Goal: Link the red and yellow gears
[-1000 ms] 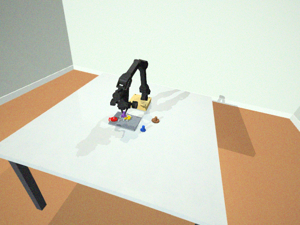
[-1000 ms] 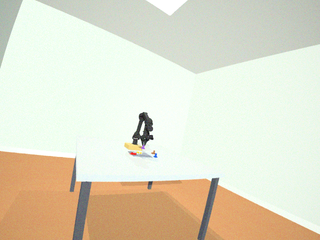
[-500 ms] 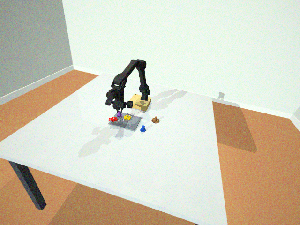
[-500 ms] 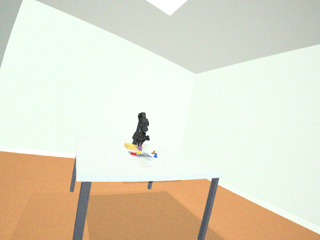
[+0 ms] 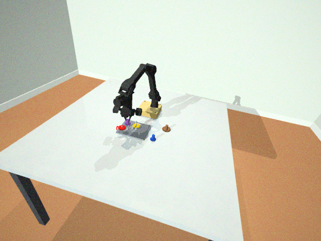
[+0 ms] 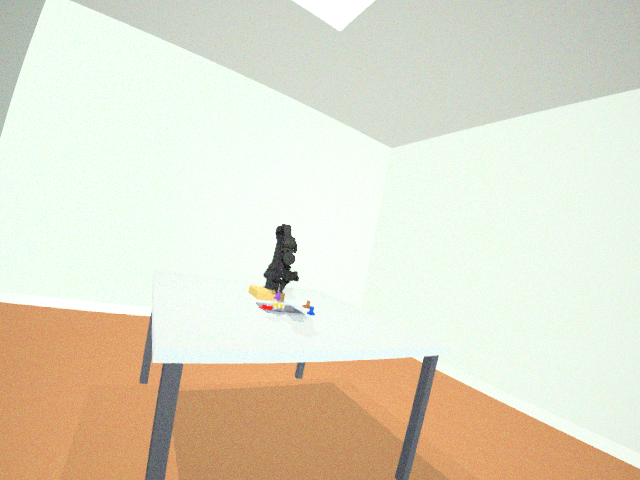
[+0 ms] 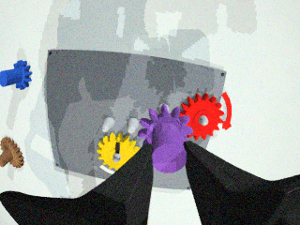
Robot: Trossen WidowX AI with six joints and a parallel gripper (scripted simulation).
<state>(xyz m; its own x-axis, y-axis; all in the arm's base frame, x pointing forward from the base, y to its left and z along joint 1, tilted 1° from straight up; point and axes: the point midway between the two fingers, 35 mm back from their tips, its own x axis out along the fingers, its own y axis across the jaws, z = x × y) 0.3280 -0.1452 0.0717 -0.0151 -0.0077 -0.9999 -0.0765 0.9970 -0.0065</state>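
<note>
My gripper tip is 1 cm above the purple gear. Also, from my gripper tip: blue gear 19 cm to the left, 7 cm below, 5 cm ahead; then yellow gear 7 cm below, 5 cm to the left, 5 cm behind; then red gear 7 cm below, 4 cm to the right, 1 cm behind.
</note>
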